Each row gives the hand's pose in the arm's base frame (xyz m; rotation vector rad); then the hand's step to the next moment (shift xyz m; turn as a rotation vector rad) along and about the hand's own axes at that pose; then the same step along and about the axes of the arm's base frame.
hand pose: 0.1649 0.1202 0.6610 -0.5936 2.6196 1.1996
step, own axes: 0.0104 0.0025 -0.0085 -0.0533 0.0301 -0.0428
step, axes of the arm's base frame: -0.0106 -0.0078 0.0037 0.0342 -0.0001 0.0664
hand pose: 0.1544 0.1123 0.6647 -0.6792 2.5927 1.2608
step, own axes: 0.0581 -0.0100 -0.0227 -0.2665 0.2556 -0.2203
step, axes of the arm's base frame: -0.0455 -0.0418 -0.0131 0.1214 0.0510 0.4093
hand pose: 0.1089 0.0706 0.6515 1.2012 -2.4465 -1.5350
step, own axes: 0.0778 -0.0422 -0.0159 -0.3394 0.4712 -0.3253
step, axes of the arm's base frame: -0.0236 -0.0688 -0.0529 0.0854 0.0634 0.6571
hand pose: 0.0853 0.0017 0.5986 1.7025 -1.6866 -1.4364
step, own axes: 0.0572 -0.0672 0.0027 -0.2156 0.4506 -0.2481
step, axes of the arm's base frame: 0.0214 -0.0341 -0.0786 0.0065 -0.0113 0.5576
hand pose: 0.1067 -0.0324 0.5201 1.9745 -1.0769 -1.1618
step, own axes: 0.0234 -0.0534 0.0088 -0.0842 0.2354 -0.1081
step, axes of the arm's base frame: 0.0170 0.0051 -0.0562 -0.0077 -0.0325 0.2703
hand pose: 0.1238 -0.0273 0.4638 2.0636 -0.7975 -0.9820
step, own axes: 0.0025 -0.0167 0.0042 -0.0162 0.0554 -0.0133
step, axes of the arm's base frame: 0.0016 0.0061 -0.0162 -0.0099 -0.0144 0.0566
